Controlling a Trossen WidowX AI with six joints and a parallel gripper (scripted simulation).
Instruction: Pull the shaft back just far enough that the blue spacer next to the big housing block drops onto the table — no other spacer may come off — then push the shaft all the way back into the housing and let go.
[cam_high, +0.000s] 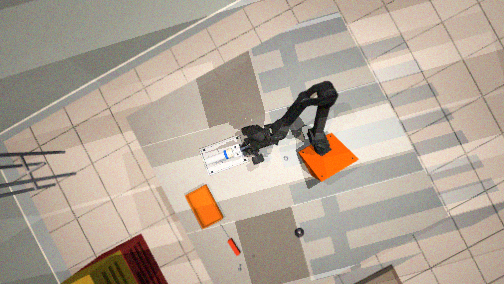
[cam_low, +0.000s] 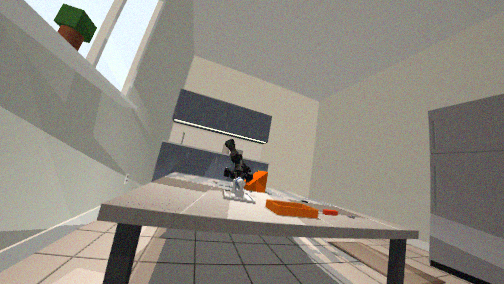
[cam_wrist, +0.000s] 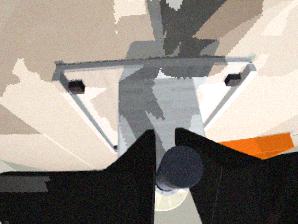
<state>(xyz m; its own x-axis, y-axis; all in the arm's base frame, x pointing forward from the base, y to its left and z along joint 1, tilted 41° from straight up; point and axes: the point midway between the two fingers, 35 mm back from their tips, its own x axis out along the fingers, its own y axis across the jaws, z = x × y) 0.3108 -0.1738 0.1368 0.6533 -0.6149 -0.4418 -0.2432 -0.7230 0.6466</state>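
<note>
The blue spacer is 80 mm ahead of my gripper tip, 20 mm to the right of it and 20 mm above it. Round my gripper tip: dark shaft 40 mm ahead, 10 mm to the right, 20 mm above; then orange tray 350 mm ahead, 140 mm to the left, 50 mm below.
</note>
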